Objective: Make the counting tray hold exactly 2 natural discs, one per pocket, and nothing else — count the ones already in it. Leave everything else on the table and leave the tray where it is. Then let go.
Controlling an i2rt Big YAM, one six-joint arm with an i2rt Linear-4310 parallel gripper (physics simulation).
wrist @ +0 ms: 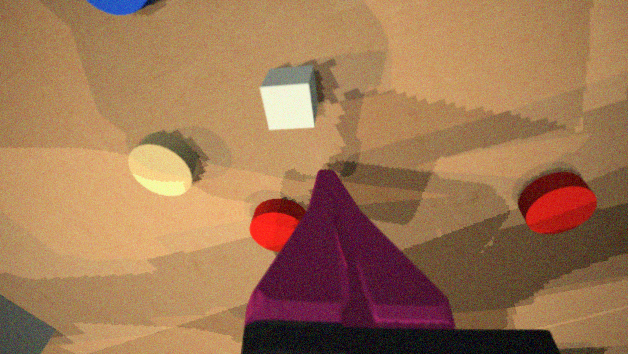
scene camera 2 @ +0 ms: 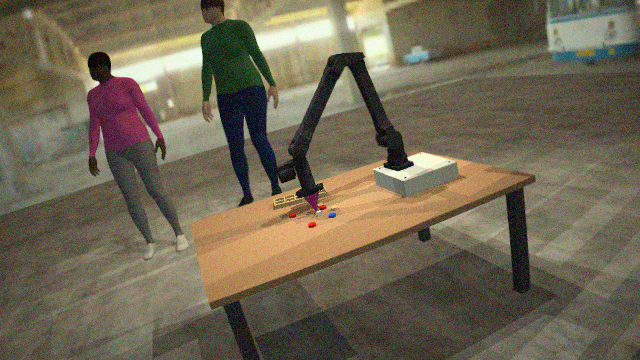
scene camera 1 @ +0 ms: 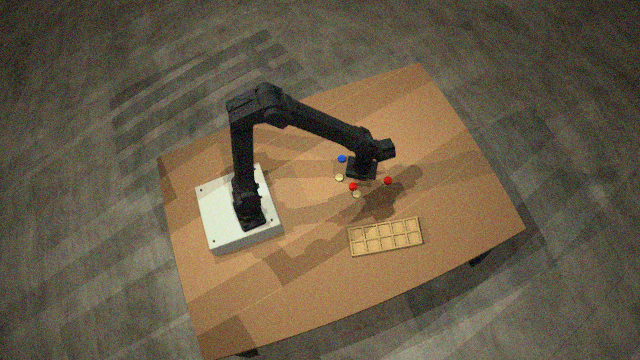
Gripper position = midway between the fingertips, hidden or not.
The gripper (wrist: 324,180) is shut and holds nothing. Also in view: a white cube (wrist: 289,95). The table carries a counting tray (scene camera 1: 365,240).
Scene camera 1 misses the white cube, which is hidden by the gripper.
